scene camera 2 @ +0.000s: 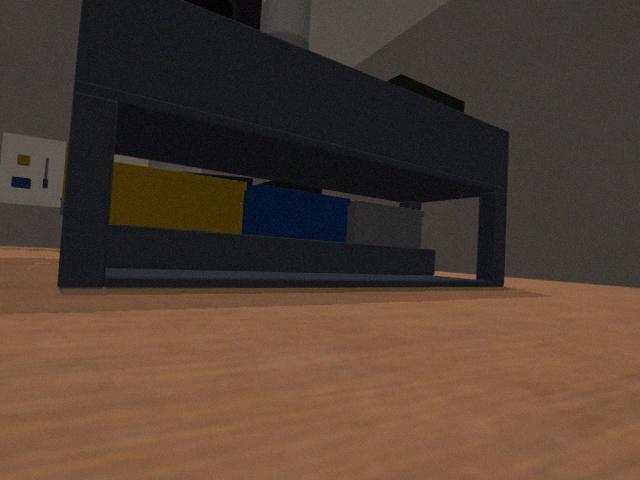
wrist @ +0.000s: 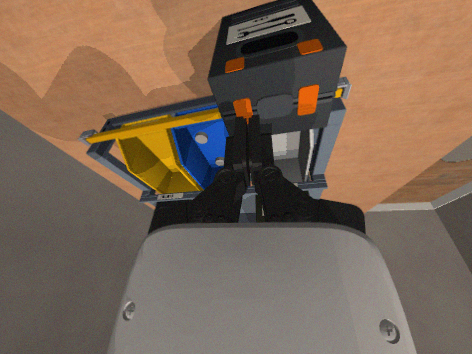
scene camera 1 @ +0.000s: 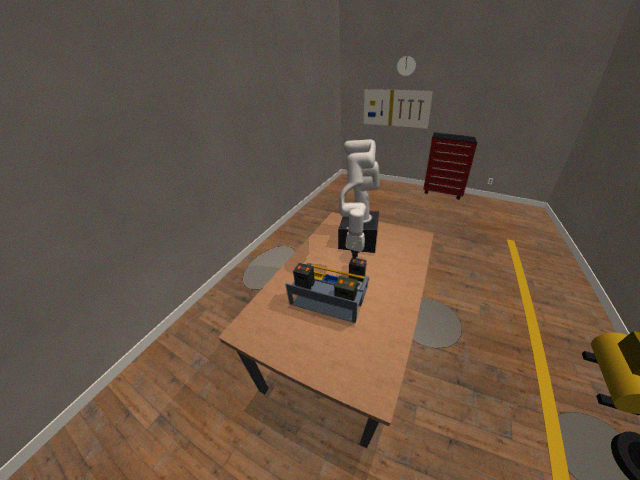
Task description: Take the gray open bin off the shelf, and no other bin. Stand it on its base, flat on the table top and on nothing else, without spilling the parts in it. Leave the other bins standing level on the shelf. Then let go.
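Places are measured from the arm's base along level axes (x down, y back, z left), in centimetres.
Where they show: gripper, fingertip midpoint: [wrist: 249, 131] [scene camera 1: 354, 257].
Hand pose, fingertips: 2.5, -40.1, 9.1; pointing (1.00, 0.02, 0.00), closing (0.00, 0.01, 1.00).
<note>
After its pixels a point has its place, as x, y, z.
The gray open bin [scene camera 2: 385, 224] @(12.1, -63.6, 12.9) [wrist: 290, 152] @(17.2, -60.9, 16.6) sits in the shelf [scene camera 1: 320, 294] @(2.6, -73.4, 4.0) [scene camera 2: 294, 116] @(6.7, -74.1, -3.1) [wrist: 331, 145] @(9.6, -50.5, 19.8) at the right, beside the blue bin [scene camera 2: 297, 214] @(12.2, -64.8, 1.7) [wrist: 212, 130] @(17.2, -52.9, 1.3). The yellow bin [scene camera 2: 178, 198] @(12.0, -65.8, -9.0) [wrist: 150, 147] @(17.2, -56.1, -13.6) is at the left. All three look level in scene camera 2. The gray bin's front and left part are hidden by a black case and my fingers in the wrist view. My gripper [scene camera 1: 354, 256] @(2.5, -40.1, 9.1) [wrist: 249, 131] @(2.5, -40.1, 9.1) is shut and empty. It points down on the robot's side of the shelf, above the bins, its tips overlapping the case's lower edge in the wrist view.
The black case [scene camera 1: 357, 268] @(7.4, -43.1, 12.1) [wrist: 280, 80] @(5.1, -38.0, 11.5) with orange latches stands at the shelf's robot side, before the gray bin. A yellow bar [wrist: 165, 123] @(11.6, -45.8, -3.1) crosses that side. A dark case [scene camera 1: 303, 277] @(-1.3, -69.9, -7.3) and a green case [scene camera 1: 345, 289] @(-1.3, -68.6, 15.2) stand on the shelf's top. The table [scene camera 1: 336, 356] @(18.0, -92.3, 21.3) holds the shelf.
</note>
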